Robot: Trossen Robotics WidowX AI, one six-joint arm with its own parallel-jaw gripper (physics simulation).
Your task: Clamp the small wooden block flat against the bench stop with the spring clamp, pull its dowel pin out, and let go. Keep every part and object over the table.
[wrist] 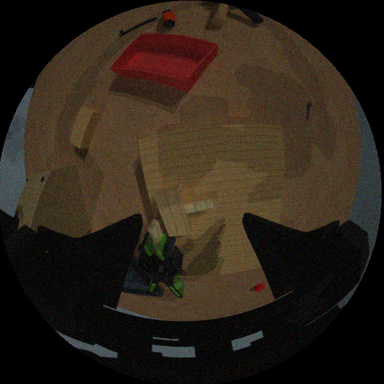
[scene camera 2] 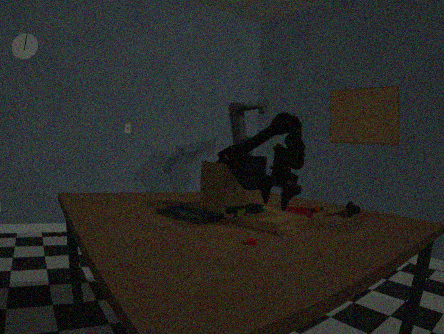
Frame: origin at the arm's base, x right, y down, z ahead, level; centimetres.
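Where they show: gripper, fingertip midpoint: (scene camera 2: 274, 207); arm's base, origin of the base link: (scene camera 2: 216, 171).
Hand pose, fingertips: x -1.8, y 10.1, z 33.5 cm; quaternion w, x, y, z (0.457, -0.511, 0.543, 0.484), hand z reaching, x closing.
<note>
Each offset is from my fingertips to the top centre of the thing.
My gripper (scene camera 2: 275, 205) (wrist: 193, 219) is open and empty, its fingers pointing down over the wooden board @(dx +2.1, dy +2.4, dz +3.0 cm) (scene camera 2: 280, 226) (wrist: 240, 142). In the wrist view a small wooden block (wrist: 172, 212) sits near the board's left edge, between and beyond the fingertips. The bench stop and the block are hard to tell apart there. A pale dowel pin (wrist: 199, 206) sticks out to the block's right. The black spring clamp @(dx +9.9, dy -0.8, dz -4.1 cm) (scene camera 2: 242, 210) (wrist: 161, 262) with green jaw tips and handles stands nearer the left finger, slightly turned, with a pale piece between its jaws. Dim light hides how near it is to the block.
A red tray @(dx -19.5, dy +3.1, dz -3.5 cm) (scene camera 2: 300, 211) (wrist: 162, 64) lies beyond the board. A tall wooden piece (scene camera 2: 215, 185) (wrist: 67, 200) and a small wooden bar (wrist: 83, 127) stand left in the wrist view. A dark blue flat item @(dx +22.4, dy +3.7, dz -20.7 cm) (scene camera 2: 187, 213) (wrist: 132, 282), a small red object @(dx +25.4, dy +4.5, dz +16.2 cm) (scene camera 2: 251, 242) (wrist: 258, 287) and tools lie around.
</note>
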